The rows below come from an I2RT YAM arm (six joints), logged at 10 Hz.
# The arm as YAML. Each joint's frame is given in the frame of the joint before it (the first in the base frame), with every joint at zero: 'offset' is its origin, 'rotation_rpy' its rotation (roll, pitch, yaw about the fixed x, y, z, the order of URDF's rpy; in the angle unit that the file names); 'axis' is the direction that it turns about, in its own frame. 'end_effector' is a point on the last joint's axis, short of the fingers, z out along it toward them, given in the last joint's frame.
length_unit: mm
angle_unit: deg
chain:
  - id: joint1
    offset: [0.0, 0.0, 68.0]
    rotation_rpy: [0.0, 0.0, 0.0]
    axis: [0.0, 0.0, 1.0]
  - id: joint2
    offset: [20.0, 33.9, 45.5]
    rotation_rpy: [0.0, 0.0, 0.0]
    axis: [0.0, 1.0, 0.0]
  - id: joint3
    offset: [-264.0, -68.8, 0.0]
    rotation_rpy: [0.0, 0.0, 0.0]
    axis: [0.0, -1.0, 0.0]
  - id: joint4
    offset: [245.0, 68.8, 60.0]
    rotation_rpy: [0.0, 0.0, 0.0]
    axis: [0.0, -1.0, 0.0]
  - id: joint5
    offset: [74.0, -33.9, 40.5]
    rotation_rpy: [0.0, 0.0, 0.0]
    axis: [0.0, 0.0, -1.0]
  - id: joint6
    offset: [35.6, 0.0, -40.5]
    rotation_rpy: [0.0, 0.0, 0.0]
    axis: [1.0, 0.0, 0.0]
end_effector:
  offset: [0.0, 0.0, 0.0]
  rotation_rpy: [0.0, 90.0, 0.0]
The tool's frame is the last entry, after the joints.
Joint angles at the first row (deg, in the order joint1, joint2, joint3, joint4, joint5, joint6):
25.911 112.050 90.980 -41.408 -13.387 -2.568
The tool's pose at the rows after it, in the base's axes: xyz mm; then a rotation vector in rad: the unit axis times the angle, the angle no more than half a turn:
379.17 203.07 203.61 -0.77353 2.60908 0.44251
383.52 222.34 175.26 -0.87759 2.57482 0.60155
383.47 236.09 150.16 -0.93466 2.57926 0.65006
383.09 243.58 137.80 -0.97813 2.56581 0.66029
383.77 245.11 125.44 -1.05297 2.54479 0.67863
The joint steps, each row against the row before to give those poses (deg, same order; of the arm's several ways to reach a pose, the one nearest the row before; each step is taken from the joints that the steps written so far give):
1.159 3.955 0.021 1.988 -0.044 -0.327
1.443 4.546 0.000 4.460 -6.775 -1.618
1.398 3.672 0.000 2.360 -1.946 -0.613
0.809 1.816 0.002 1.595 -0.481 -1.026
0.021 1.725 -0.003 0.570 -1.399 -3.148

